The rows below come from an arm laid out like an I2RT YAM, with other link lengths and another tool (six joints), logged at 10 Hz.
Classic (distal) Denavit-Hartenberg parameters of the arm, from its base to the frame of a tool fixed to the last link. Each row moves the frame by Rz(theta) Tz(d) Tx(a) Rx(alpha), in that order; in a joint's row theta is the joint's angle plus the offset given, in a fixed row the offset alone. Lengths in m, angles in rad.
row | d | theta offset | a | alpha
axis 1 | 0.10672 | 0.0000 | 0.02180 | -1.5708
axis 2 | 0.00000 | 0.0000 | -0.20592 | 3.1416
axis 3 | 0.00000 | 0.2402 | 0.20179 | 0.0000
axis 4 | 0.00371 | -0.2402 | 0.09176 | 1.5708
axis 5 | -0.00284 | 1.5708 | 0.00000 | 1.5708
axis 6 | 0.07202 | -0.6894 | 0.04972 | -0.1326
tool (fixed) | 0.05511 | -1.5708 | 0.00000 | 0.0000
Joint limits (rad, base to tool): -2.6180..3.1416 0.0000..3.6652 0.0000..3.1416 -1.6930..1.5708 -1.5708..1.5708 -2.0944..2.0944
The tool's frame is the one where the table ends.
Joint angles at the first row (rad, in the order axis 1, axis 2, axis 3, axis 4, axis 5, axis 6):
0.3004 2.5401 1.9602 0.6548 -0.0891 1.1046
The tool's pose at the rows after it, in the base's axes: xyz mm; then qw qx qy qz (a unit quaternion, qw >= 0):
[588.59 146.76 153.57 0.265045 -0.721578 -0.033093 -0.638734]
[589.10 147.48 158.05 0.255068 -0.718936 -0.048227 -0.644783]
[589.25 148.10 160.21 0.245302 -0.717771 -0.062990 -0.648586]
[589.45 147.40 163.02 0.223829 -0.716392 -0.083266 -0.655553]
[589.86 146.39 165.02 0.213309 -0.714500 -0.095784 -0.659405]
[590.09 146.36 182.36 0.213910 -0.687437 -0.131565 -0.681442]
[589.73 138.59 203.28 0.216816 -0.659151 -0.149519 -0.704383]
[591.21 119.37 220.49 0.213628 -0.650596 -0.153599 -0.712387]
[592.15 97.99 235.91 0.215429 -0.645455 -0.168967 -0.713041]
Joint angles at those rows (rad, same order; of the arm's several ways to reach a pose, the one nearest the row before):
0.3042 2.5435 1.9705 0.6544 -0.0895 1.0451
0.3046 2.5435 1.9774 0.6544 -0.0982 1.0088
0.3046 2.5435 1.9786 0.6548 -0.1081 0.9741
0.3046 2.5435 1.9785 0.6548 -0.1116 0.9134
0.3019 2.5435 1.9785 0.6567 -0.1200 0.8806
0.2882 2.5412 1.9785 0.7174 -0.1875 0.8349
0.2646 2.5294 1.9785 0.7761 -0.2409 0.8211
0.2237 2.4966 1.9785 0.7669 -0.2829 0.8211
0.1707 2.4603 1.9786 0.7414 -0.3622 0.8215

